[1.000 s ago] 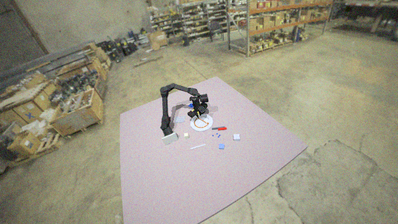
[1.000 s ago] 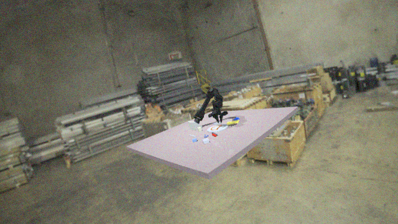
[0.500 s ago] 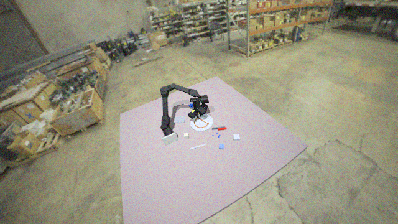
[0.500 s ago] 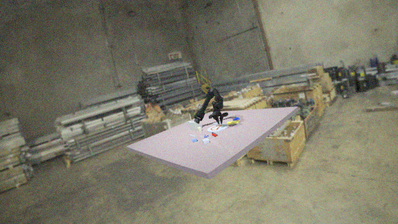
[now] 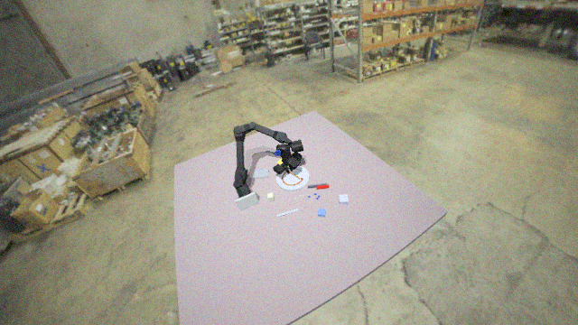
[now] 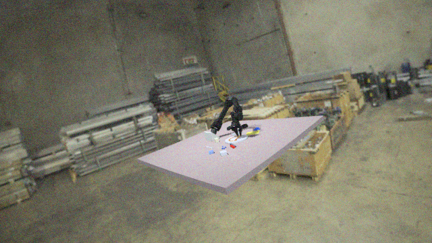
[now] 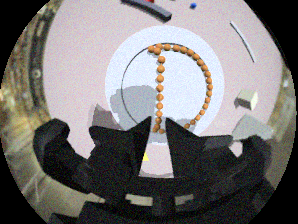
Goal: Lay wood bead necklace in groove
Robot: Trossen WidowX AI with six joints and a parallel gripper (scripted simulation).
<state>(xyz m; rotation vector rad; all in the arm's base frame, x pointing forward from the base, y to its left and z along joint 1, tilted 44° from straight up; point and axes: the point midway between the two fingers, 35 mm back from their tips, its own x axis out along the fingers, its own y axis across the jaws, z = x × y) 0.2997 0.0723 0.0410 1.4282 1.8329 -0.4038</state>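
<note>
My gripper tip is now 14 cm to the right of the yellow sheet, 3 cm short of it and 1 cm above it. The rest, counted from my gripper tip: cream cube: 16 cm behind, 14 cm to the right; red-handled tool: 18 cm to the right, 12 cm ahead, 1 cm below; grey plate: 17 cm behind, 10 cm to the left, 1 cm below.
</note>
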